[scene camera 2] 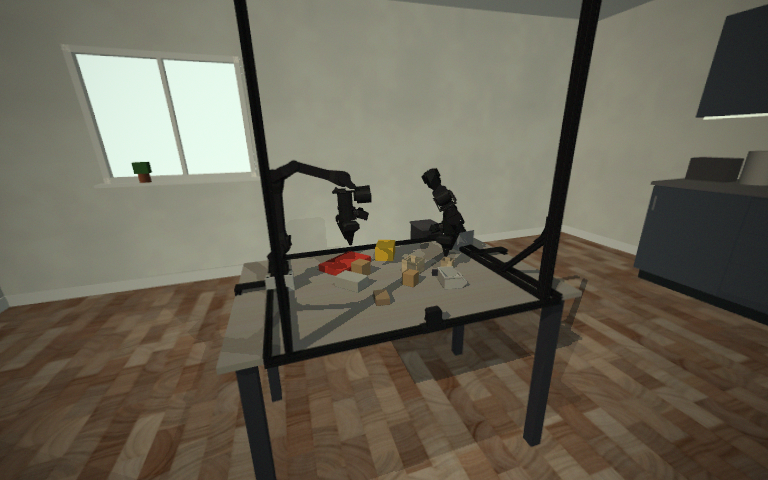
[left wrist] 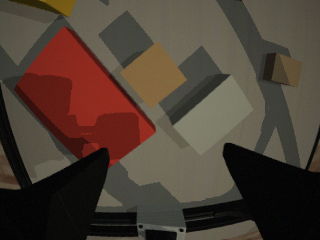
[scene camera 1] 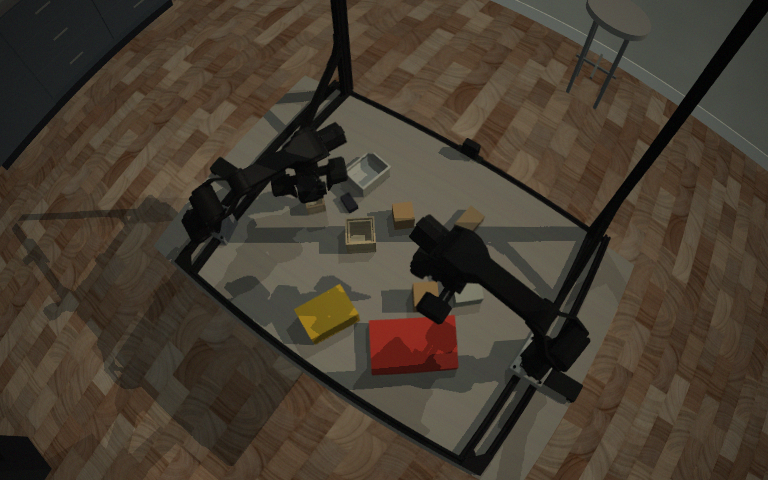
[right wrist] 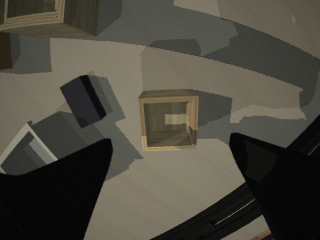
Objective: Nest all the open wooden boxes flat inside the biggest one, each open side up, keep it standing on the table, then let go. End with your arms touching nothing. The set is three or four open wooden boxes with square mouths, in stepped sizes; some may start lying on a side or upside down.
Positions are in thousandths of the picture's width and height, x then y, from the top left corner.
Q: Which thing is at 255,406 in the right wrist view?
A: A dark block.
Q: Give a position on a yellow block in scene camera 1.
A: At 432,651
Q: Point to a red block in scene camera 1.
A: At 538,720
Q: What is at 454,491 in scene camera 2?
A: My left gripper.
